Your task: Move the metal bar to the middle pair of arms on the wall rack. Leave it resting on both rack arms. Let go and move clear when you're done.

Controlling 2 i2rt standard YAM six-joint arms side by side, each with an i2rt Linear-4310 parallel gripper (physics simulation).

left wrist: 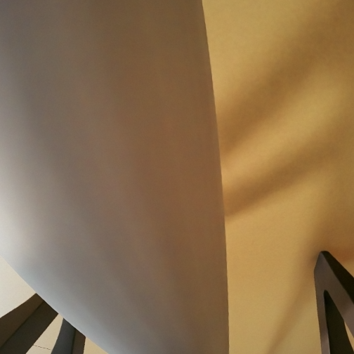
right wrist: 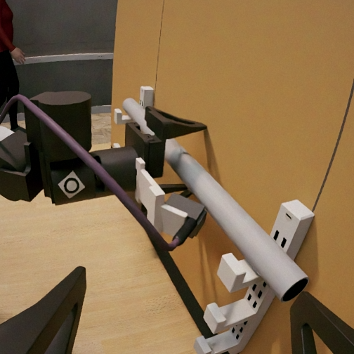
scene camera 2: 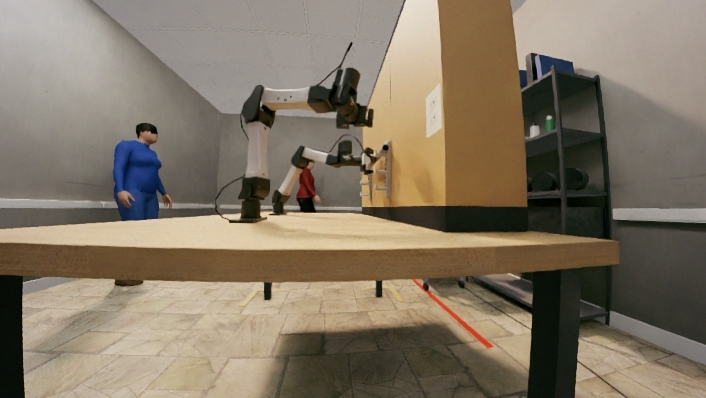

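The grey metal bar lies along the wall panel at the top pair of rack arms. In the right wrist view its near end sticks out past the near rack upright, above the top arm; the middle arm is below, with no bar on it. The far rack upright is partly hidden. My left gripper is open, its fingers spread either side of the bar's middle part. My right gripper is open, raised, and apart from the bar.
The tan wall panel stands on the wooden table. A dark shelf unit stands behind at the right. Two people stand beyond the table, one in blue, one in red.
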